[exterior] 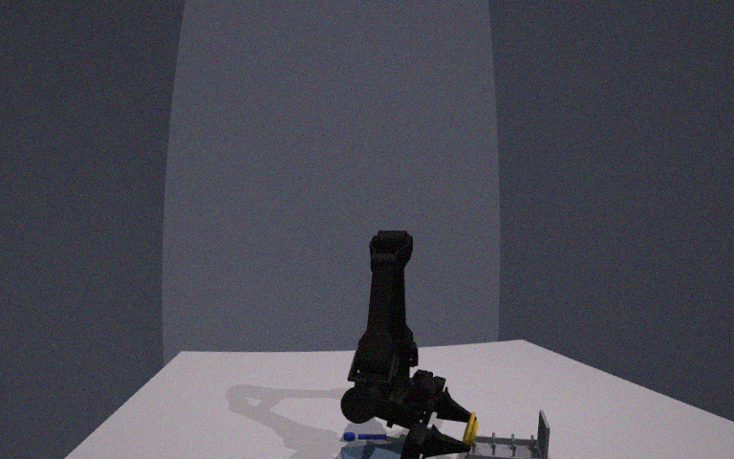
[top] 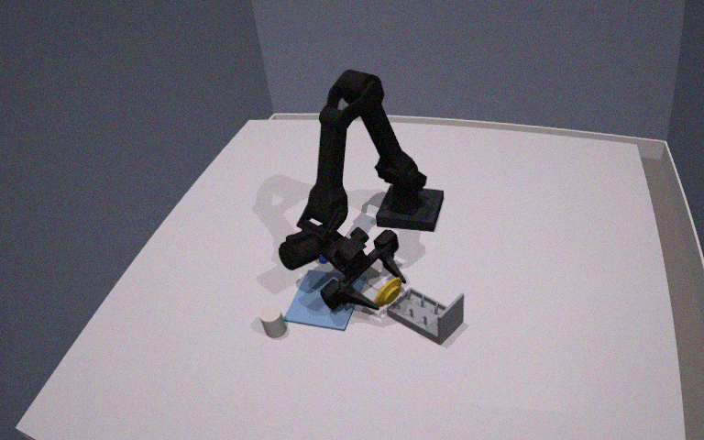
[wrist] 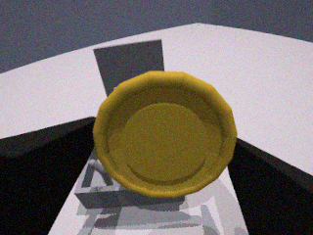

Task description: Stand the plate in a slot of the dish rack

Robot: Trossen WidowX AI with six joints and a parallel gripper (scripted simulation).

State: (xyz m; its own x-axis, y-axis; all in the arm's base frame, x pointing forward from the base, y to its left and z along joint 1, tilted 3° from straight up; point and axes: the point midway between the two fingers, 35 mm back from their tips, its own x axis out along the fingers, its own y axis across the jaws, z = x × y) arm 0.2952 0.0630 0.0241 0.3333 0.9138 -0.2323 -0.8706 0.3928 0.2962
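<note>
Now: the grey dish rack 10 mm behind my gripper tip, 60 mm to the left of it and 30 mm below it. Also, from my gripper tip: yellow plate: 10 mm to the right; light blue mat: 10 mm ahead, 150 mm to the right, 50 mm below; blue spoon: 100 mm behind, 190 mm to the right, 50 mm below.
</note>
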